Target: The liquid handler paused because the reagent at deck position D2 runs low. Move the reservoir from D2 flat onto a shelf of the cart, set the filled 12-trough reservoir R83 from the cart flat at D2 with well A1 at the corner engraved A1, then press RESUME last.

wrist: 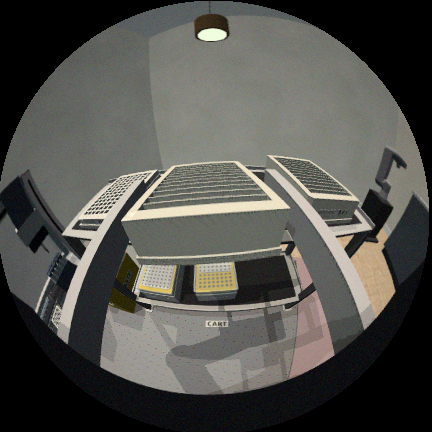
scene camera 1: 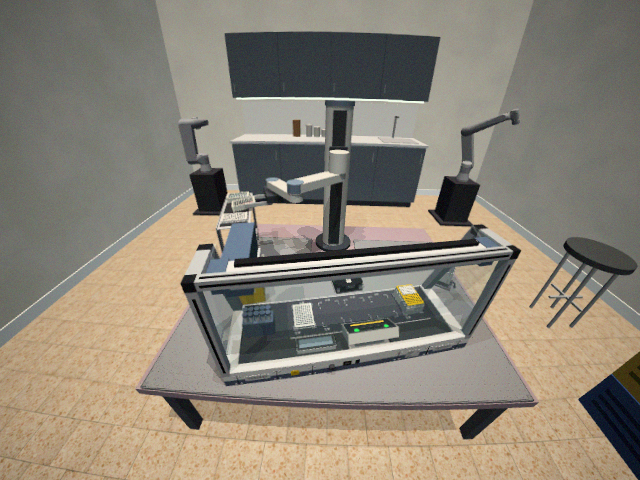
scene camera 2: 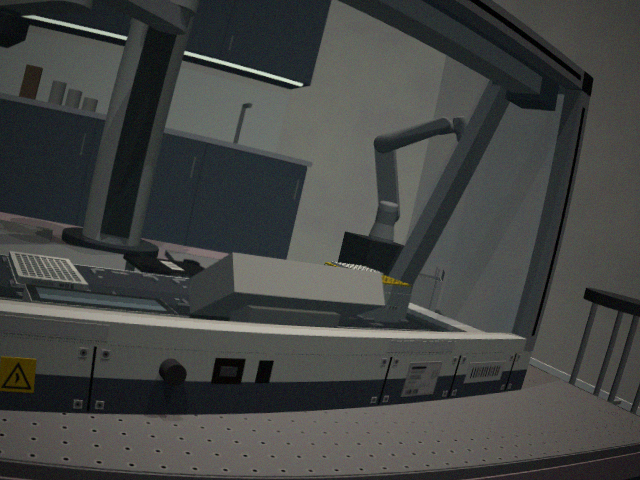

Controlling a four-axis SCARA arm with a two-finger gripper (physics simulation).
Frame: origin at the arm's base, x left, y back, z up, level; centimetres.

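Seen in the pictures: gripper, fingertip midpoint: (wrist: pixel 204 182) (scene camera 1: pixel 244 202); arm's base, origin of the base link: (scene camera 1: pixel 332 242).
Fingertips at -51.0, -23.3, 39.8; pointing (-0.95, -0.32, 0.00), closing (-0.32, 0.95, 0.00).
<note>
Pixels of each thing's top centre, then the offset from my fingertips to it, as dx, dy, dz.
- cream 12-trough reservoir, middle of its top: (wrist: pixel 202 166) (scene camera 1: pixel 243 200) -0.4, -0.1, +1.2
- second trough reservoir, middle of its top: (wrist: pixel 309 171) (scene camera 1: pixel 237 194) -7.7, +11.5, -0.4
- white well plate, middle of its top: (wrist: pixel 118 190) (scene camera 1: pixel 234 216) -1.2, -13.7, -2.1
My gripper (wrist: pixel 204 182) is shut on a cream 12-trough reservoir (scene camera 1: pixel 241 203) (wrist: pixel 207 232), held by its sides at the cart's upper level. Its trough side and near side both show in the wrist view; whether its base touches the shelf is hidden. A second trough reservoir (scene camera 1: pixel 239 195) (wrist: pixel 332 204) lies on the upper shelf to the right in the wrist view; its label is too small to read. The cart (wrist: pixel 240 303) stands left of the arm in scene camera 1. On the liquid handler deck (scene camera 1: pixel 356 308) no reservoir shows. The RESUME lettering cannot be read.
A white well plate (scene camera 1: pixel 235 217) (wrist: pixel 112 200) lies on the upper shelf's left in the wrist view. Two yellow-and-white tip racks (wrist: pixel 158 279) (wrist: pixel 215 278) stand on the lower shelf. The deck carries another white plate (scene camera 1: pixel 303 315) and a yellow rack (scene camera 1: pixel 410 298), inside a framed enclosure (scene camera 1: pixel 361 263).
</note>
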